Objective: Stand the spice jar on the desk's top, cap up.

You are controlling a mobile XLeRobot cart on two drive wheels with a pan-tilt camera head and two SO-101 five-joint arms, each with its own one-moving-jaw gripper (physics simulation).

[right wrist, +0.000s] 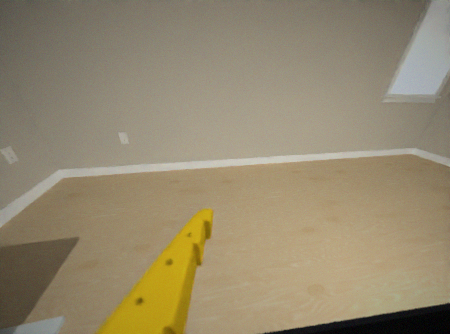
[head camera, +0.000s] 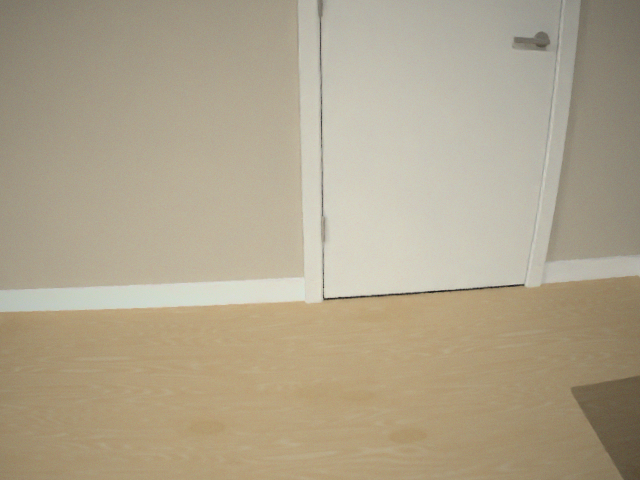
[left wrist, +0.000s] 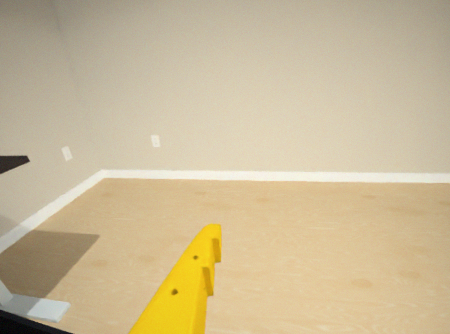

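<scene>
The spice jar does not show in the head view or either wrist view. A dark corner of the desk's top shows at the left edge of the left wrist view. The desk's pale foot shows at the lower left of both wrist views. My left gripper is fully open, with one yellow notched jaw in view and nothing against it. My right gripper is also fully open, with one notched jaw in view and nothing against it.
A white door stands in the beige wall beyond the wooden floor. A dark shadow lies on the floor. A window is at the upper right of the right wrist view.
</scene>
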